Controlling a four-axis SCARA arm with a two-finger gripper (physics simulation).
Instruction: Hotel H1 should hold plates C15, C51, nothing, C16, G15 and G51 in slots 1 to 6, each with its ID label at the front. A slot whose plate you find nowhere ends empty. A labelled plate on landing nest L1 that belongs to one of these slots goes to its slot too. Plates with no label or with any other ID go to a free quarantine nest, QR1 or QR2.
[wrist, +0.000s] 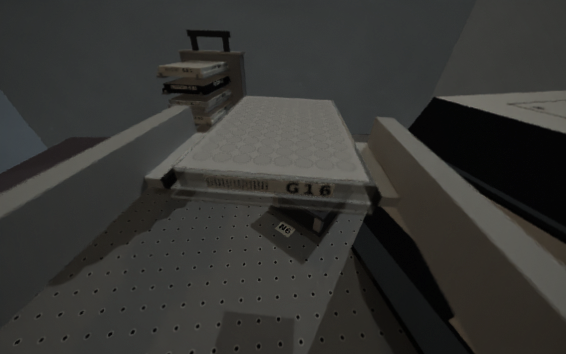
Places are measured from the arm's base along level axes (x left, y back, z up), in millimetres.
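Pixels of known places: gripper, fingertip midpoint: (280, 129).
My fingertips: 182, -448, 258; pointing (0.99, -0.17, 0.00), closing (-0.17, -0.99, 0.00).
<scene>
For each thing: its top centre in the pictures, then the offset to it from my fingertips, as dx, dy, dz. "spot": a spot on its surface instead. Level surfaces: height alone.
- clear plate labelled G16, middle of its top: (282, 121) +18, -3, -2
- perforated deck, its level: dz -245
- large black device, surface spot: (480, 145) spot: +14, -156, -20
- dark blue-grey bar, surface spot: (395, 287) spot: -10, -149, -205
My gripper (280, 129) is shut on a clear plate labelled G16 (280, 135), held level between the fingers above the perforated deck. Its label faces the camera, with a barcode on the left. A hotel (238, 75) with a black handle stands behind, left of centre. It holds several plates: a pale one (192, 69) at the top, a black one (192, 88) under it, and clear ones (197, 104) lower down. Their labels are too small and blurred to read surely, and the held plate and left finger hide the hotel's lower part.
A nest tagged N6 (285, 229) lies on the perforated deck (200, 270), partly under the held plate. A large black device (480, 145) with a pale top stands at the right. A dark blue-grey bar (395, 287) runs along the deck's right side.
</scene>
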